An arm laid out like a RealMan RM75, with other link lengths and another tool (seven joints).
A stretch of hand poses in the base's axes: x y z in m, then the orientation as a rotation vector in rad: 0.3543 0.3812 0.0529 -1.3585 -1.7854 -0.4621; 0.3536 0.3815 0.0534 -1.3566 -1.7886 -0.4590; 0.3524 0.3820 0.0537 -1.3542 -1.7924 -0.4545; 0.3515 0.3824 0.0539 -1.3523 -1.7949 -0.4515; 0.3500 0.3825 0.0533 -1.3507 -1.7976 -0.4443; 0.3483 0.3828 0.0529 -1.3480 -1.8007 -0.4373; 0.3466 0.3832 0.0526 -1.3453 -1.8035 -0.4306; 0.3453 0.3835 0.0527 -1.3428 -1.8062 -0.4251; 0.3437 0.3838 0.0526 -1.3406 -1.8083 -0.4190; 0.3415 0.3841 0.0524 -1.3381 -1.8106 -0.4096; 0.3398 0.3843 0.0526 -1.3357 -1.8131 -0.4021; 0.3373 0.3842 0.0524 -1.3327 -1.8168 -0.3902; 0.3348 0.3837 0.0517 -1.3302 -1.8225 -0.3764; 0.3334 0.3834 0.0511 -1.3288 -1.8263 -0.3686; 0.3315 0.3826 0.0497 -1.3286 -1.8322 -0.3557; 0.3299 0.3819 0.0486 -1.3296 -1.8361 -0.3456; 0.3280 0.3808 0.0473 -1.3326 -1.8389 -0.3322; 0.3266 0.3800 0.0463 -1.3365 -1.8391 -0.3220; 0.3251 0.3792 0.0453 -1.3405 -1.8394 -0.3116; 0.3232 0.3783 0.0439 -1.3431 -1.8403 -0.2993; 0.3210 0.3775 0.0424 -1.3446 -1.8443 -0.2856
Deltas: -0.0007 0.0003 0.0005 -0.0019 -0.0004 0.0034; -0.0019 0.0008 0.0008 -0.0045 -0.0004 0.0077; -0.0028 0.0012 0.0010 -0.0060 -0.0003 0.0108; -0.0043 0.0013 0.0004 -0.0098 0.0018 0.0153; -0.0060 0.0016 0.0000 -0.0131 0.0036 0.0205; -0.0077 0.0020 -0.0003 -0.0162 0.0055 0.0255; -0.0090 0.0023 -0.0002 -0.0187 0.0068 0.0300; -0.0106 0.0026 -0.0003 -0.0215 0.0088 0.0342; -0.0128 0.0029 -0.0005 -0.0258 0.0125 0.0399; -0.0145 0.0031 -0.0003 -0.0293 0.0149 0.0449; -0.0170 0.0030 -0.0005 -0.0352 0.0188 0.0522; -0.0195 0.0025 -0.0012 -0.0433 0.0221 0.0605; -0.0209 0.0022 -0.0018 -0.0482 0.0235 0.0654; -0.0228 0.0014 -0.0032 -0.0573 0.0258 0.0719; -0.0244 0.0007 -0.0043 -0.0647 0.0278 0.0760; -0.0263 -0.0004 -0.0056 -0.0745 0.0320 0.0796; -0.0277 -0.0012 -0.0066 -0.0819 0.0364 0.0807; -0.0292 -0.0020 -0.0076 -0.0896 0.0408 0.0818; -0.0311 -0.0029 -0.0090 -0.0977 0.0458 0.0847; -0.0333 -0.0037 -0.0105 -0.1074 0.0493 0.0897
